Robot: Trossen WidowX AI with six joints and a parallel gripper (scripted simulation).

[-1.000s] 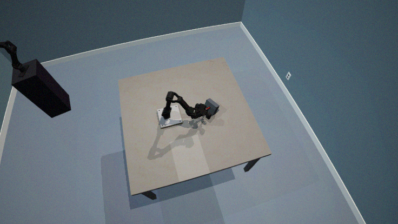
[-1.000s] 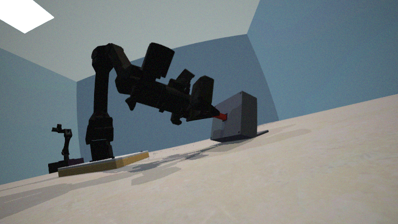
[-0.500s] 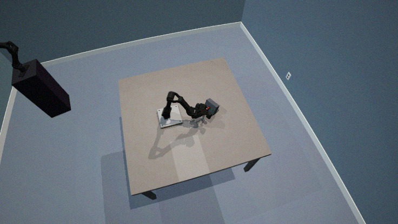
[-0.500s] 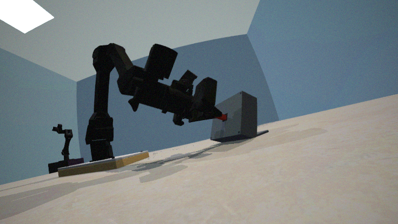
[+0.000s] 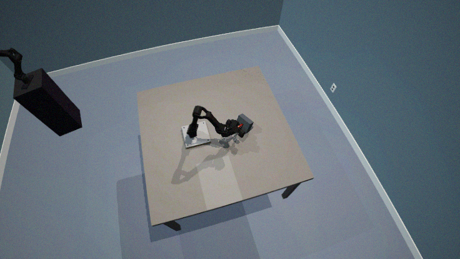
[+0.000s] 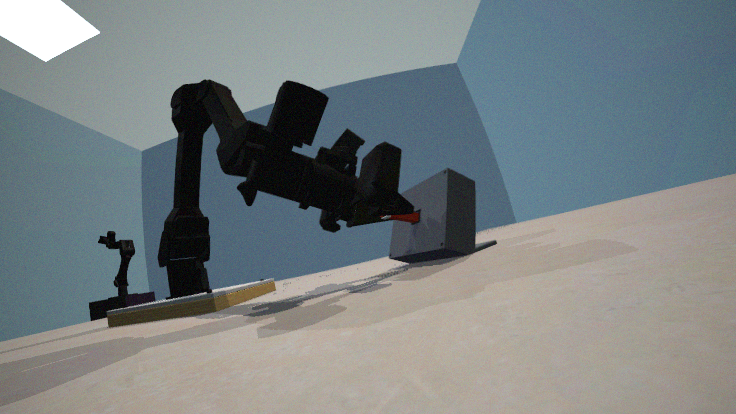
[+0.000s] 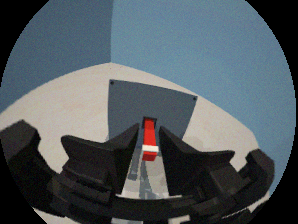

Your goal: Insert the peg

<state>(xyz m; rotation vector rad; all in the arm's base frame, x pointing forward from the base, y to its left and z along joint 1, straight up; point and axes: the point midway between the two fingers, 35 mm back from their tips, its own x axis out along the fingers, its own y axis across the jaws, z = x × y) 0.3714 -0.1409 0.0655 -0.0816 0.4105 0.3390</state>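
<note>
Now: the red peg 20 mm behind my gripper tip and 10 mm to the right of it. The rest, counted from my gripper tip: sloped panel 40 mm ahead, 20 mm below, 10 mm to the left.
</note>
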